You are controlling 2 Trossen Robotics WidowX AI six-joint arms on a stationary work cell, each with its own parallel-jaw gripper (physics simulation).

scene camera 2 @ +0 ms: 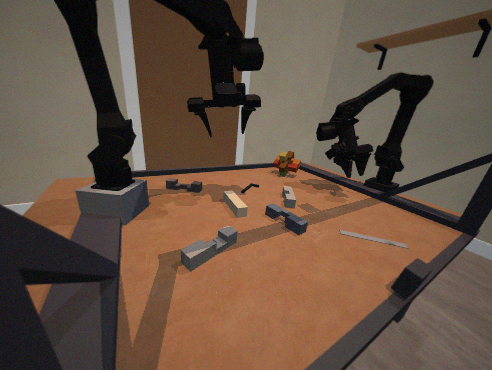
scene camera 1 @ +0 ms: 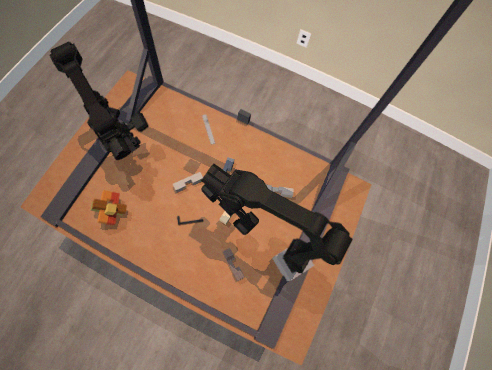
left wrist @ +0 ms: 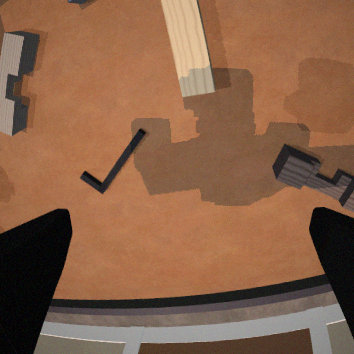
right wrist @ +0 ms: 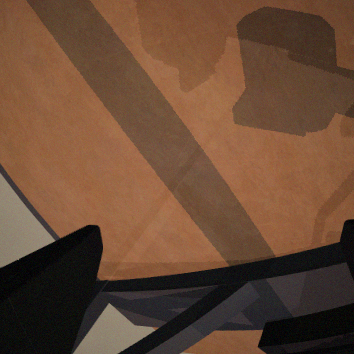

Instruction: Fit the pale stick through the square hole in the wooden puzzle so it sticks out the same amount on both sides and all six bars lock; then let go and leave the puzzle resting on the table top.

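Note:
The pale stick point(scene camera 1: 225, 218) point(scene camera 2: 235, 203) point(left wrist: 187, 45) lies flat on the table, partly hidden under the left arm in scene camera 1. The wooden puzzle point(scene camera 1: 110, 208) point(scene camera 2: 287, 163), of orange, red, brown and yellow bars, rests on the table at the left in scene camera 1. Its square hole cannot be made out. My left gripper point(scene camera 2: 226, 134) point(left wrist: 194, 222) is open and empty, high above the table near the stick. My right gripper point(scene camera 2: 355, 175) point(right wrist: 227, 237) is open and empty, above the table on the puzzle's side, apart from it.
A whitish notched bar point(scene camera 1: 188, 182) point(scene camera 2: 289, 196), a blue-grey one point(scene camera 2: 286, 218), a light grey one point(scene camera 2: 207, 248) and a dark grey one point(scene camera 1: 233, 265) point(scene camera 2: 184, 186) lie around the stick. A black L-shaped key point(scene camera 1: 190, 221) point(left wrist: 120, 162) and a thin strip point(scene camera 1: 208, 129) point(scene camera 2: 373, 239) also lie there.

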